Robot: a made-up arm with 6 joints. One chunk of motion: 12 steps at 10 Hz.
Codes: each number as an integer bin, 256 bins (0 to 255) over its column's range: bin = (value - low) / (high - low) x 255, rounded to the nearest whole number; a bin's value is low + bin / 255 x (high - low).
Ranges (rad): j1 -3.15..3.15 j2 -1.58..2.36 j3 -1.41..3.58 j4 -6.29..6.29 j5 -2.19..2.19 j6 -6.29..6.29
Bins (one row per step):
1: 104 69 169 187 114 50
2: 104 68 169 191 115 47
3: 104 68 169 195 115 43
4: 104 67 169 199 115 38
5: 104 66 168 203 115 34
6: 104 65 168 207 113 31
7: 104 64 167 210 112 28
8: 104 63 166 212 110 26
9: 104 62 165 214 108 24
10: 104 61 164 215 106 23
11: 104 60 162 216 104 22
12: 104 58 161 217 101 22
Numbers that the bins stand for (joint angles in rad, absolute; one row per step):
1: -0.5806 -0.5139 1.8971 2.9353 -0.2319 -3.8233
2: -0.5806 -0.5293 1.8971 3.1327 -0.2147 -3.9713
3: -0.5806 -0.5293 1.8971 3.3300 -0.2147 -4.1687
4: -0.5806 -0.5448 1.8971 3.5273 -0.2147 -4.4153
5: -0.5806 -0.5602 1.8775 3.7247 -0.2147 -4.6127
6: -0.5806 -0.5757 1.8775 3.9220 -0.2491 -4.7607
7: -0.5806 -0.5911 1.8580 4.0700 -0.2662 -4.9087
8: -0.5806 -0.6066 1.8384 4.1687 -0.3006 -5.0073
9: -0.5806 -0.6220 1.8188 4.2673 -0.3349 -5.1060
10: -0.5806 -0.6375 1.7993 4.3167 -0.3693 -5.1553
11: -0.5806 -0.6529 1.7601 4.3660 -0.4036 -5.2047
12: -0.5806 -0.6838 1.7405 4.4153 -0.4552 -5.2047

